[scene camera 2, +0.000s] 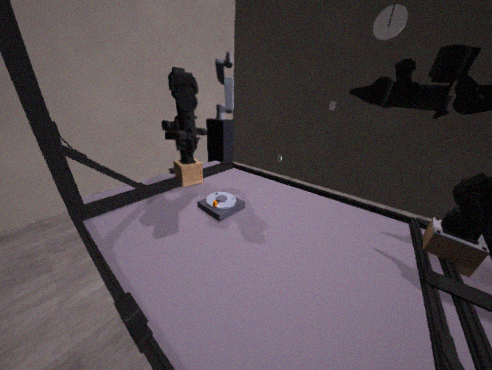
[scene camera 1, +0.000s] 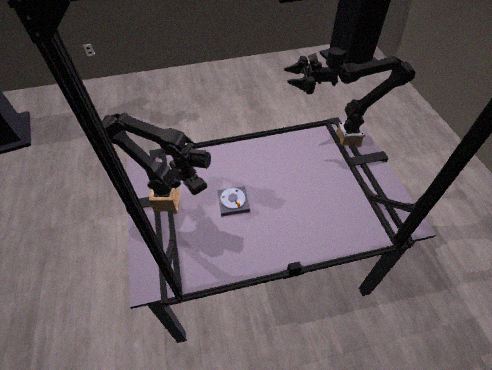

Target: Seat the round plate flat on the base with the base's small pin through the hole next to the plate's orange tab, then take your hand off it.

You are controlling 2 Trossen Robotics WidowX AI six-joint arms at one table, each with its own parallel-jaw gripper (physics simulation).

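Seen in the pictures: left gripper, fingertip midpoint: (scene camera 2: 190,156); right gripper, fingertip midpoint: (scene camera 2: 354,92) (scene camera 1: 285,75); left arm's base, link origin: (scene camera 2: 187,161) (scene camera 1: 162,190); right arm's base, link origin: (scene camera 2: 458,232) (scene camera 1: 351,128).
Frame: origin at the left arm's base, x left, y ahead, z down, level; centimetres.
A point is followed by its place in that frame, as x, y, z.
The round light plate (scene camera 1: 226,203) @[-2.5, 26.2, 6.4] (scene camera 2: 225,205) @[-0.3, 33.1, 6.8] lies on the dark square base (scene camera 1: 235,213) @[-5.8, 30.0, 9.1] (scene camera 2: 220,215) @[-4.1, 35.9, 7.8] and looks flat in both views. Its orange tab (scene camera 1: 238,204) @[-3.8, 31.4, 5.2] (scene camera 2: 215,203) @[-3.6, 31.9, 5.5] points toward the near side in scene camera 1. Small dark spots show on the plate around a grey centre; the pin and whether it passes through the hole by the tab are too small to tell. My left gripper (scene camera 1: 198,187) @[-3.6, 13.8, -6.3] is shut and empty, raised to the left of the base and apart from the plate. My right gripper (scene camera 1: 287,75) @[34.7, 51.3, -30.6] (scene camera 2: 352,92) @[34.7, 51.3, -30.6] is open and empty, high and far from the base.
The lilac table top (scene camera 1: 300,200) @[1.1, 58.5, 9.9] (scene camera 2: 300,280) @[-1.1, 65.0, 10.0] is bordered by dark rails. Dark upright posts rise at its corners. A small black block (scene camera 1: 295,268) @[-32.6, 52.6, 4.7] (scene camera 2: 132,316) @[-31.1, 54.7, 4.8] sits on the near rail. The arms stand on wooden mounts (scene camera 1: 164,201) @[-4.8, 1.3, 1.0] (scene camera 2: 189,173) @[-1.5, 5.0, 3.9] at the sides.
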